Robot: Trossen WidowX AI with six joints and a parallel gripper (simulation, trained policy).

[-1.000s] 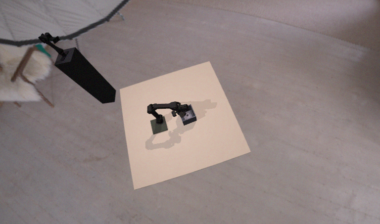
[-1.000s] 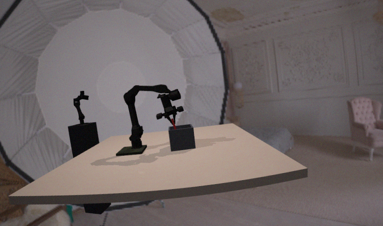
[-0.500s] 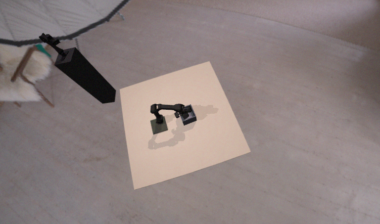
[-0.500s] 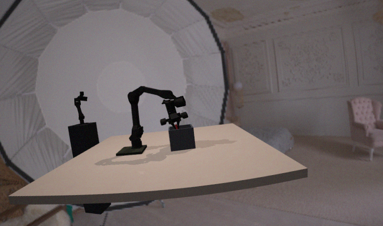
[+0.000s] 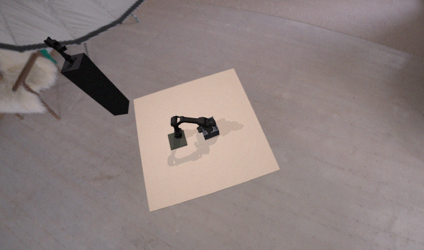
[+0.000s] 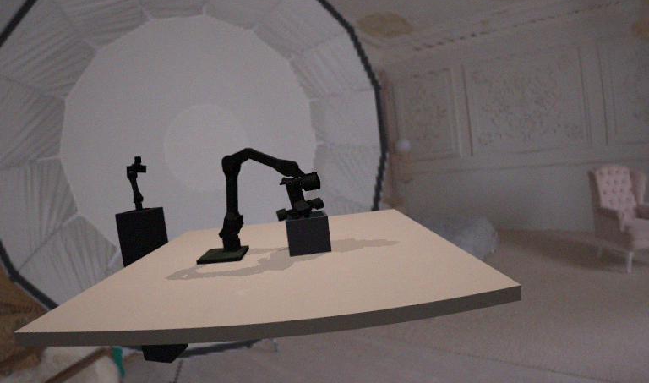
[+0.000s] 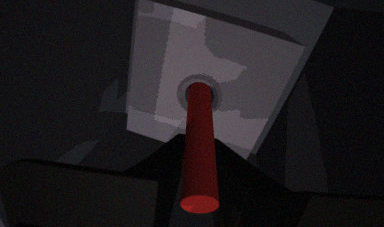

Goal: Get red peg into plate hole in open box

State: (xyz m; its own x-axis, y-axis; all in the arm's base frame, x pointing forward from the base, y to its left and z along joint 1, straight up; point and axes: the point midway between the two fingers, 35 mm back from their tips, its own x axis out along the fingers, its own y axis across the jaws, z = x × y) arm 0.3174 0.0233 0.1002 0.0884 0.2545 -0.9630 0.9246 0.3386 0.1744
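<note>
Right now the red peg is 1 cm to the right of my gripper tip.
</note>
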